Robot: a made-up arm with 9 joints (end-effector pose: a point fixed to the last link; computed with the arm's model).
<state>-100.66 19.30 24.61 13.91 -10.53 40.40 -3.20 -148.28 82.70</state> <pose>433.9 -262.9 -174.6 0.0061 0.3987 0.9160 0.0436</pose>
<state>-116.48 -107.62 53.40 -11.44 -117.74 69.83 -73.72 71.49 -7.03</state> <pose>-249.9 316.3 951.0 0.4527 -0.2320 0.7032 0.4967</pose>
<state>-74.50 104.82 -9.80 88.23 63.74 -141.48 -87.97 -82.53 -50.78</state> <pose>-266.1 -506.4 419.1 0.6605 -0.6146 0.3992 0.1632</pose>
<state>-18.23 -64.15 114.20 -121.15 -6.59 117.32 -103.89 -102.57 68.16</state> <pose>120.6 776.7 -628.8 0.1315 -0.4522 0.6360 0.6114</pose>
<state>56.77 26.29 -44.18 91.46 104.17 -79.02 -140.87 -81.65 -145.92</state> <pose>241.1 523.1 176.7 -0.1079 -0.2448 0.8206 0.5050</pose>
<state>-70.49 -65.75 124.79 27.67 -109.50 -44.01 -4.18 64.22 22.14</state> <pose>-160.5 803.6 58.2 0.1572 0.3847 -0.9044 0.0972</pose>
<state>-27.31 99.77 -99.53 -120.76 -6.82 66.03 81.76 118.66 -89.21</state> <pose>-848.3 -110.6 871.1 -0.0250 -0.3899 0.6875 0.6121</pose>
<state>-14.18 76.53 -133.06 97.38 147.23 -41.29 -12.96 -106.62 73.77</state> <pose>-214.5 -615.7 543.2 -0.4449 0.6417 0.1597 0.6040</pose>
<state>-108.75 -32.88 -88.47 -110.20 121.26 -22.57 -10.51 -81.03 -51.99</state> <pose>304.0 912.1 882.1 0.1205 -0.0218 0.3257 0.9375</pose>
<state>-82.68 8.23 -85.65 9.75 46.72 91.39 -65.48 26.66 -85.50</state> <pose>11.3 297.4 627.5 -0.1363 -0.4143 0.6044 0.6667</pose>
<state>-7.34 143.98 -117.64 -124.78 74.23 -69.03 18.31 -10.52 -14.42</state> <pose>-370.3 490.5 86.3 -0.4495 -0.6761 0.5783 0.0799</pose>
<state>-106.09 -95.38 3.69 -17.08 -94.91 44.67 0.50 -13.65 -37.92</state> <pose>482.1 862.8 785.5 0.3481 0.0800 -0.0587 0.9322</pose>
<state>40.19 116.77 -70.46 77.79 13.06 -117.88 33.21 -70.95 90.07</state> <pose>157.1 558.8 563.5 -0.6252 -0.4117 0.5042 0.4306</pose>
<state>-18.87 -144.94 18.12 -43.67 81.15 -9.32 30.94 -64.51 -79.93</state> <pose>-765.1 -18.3 257.3 0.3456 -0.2901 -0.8719 0.1902</pose>
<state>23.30 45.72 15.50 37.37 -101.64 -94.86 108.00 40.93 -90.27</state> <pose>-288.3 893.8 -11.5 -0.5019 0.7780 0.3371 0.1710</pose>
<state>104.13 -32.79 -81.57 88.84 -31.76 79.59 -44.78 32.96 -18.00</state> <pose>114.5 -569.1 -274.4 -0.1399 0.4965 -0.8290 0.2161</pose>
